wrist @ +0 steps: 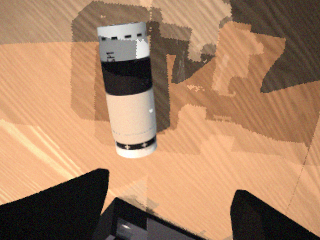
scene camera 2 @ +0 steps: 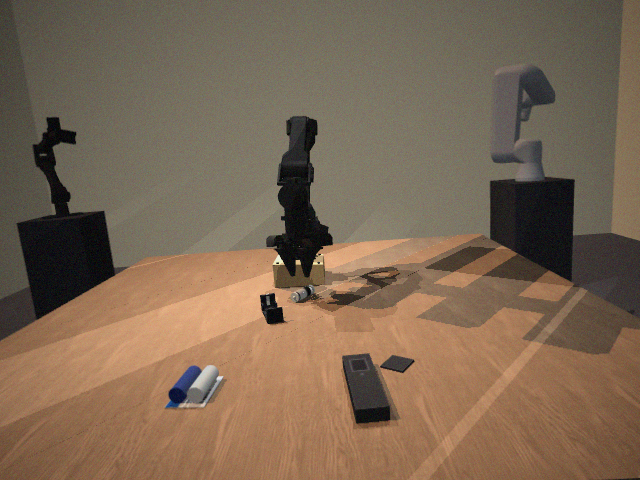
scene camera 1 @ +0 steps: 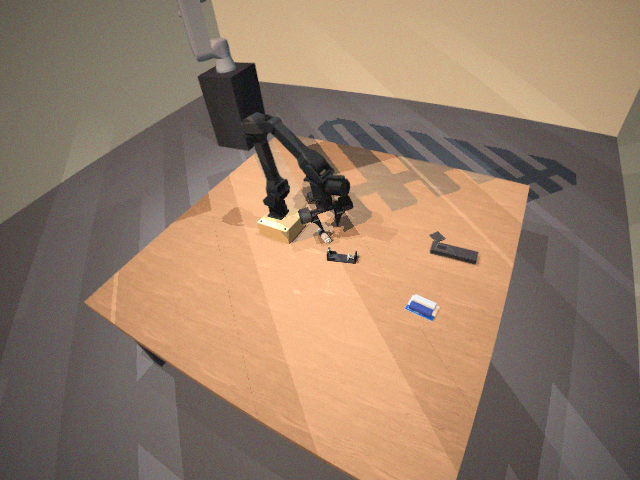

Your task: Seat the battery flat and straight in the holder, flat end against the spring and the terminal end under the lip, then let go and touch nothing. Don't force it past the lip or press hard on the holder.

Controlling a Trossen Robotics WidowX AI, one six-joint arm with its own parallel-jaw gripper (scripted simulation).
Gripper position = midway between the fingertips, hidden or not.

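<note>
Scene camera 2 shows the gripper [scene camera 2: 299,276] together with a card [scene camera 2: 195,387] and a black remote [scene camera 2: 368,399]. A battery [wrist: 124,55] is visible from the wrist, and the gripper appears in the wrist view [wrist: 171,190] too. The gripper can also be seen in scene camera 1 [scene camera 1: 330,228].
</note>
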